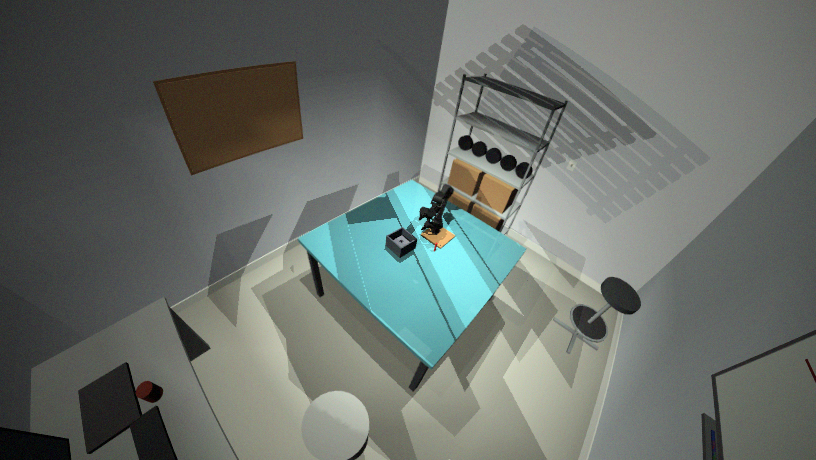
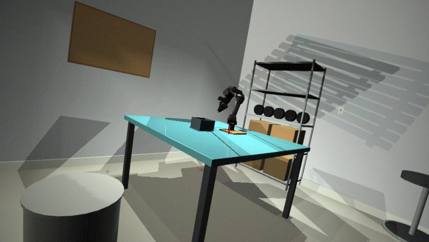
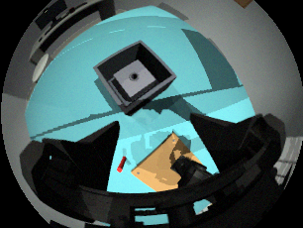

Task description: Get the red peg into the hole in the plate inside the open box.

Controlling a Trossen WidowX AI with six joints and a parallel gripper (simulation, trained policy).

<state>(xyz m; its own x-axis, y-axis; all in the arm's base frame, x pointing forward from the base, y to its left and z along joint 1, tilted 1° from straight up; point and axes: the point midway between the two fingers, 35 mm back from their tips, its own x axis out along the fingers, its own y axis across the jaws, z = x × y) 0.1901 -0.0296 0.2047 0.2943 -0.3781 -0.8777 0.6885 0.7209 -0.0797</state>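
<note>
The red peg lies 150 mm to the left of my gripper tip, 150 mm below it and 30 mm behind it. The rest, counted from my gripper tip: dark box 160 mm below, 110 mm ahead, 70 mm to the right; grey plate 140 mm below, 110 mm ahead, 70 mm to the right.
</note>
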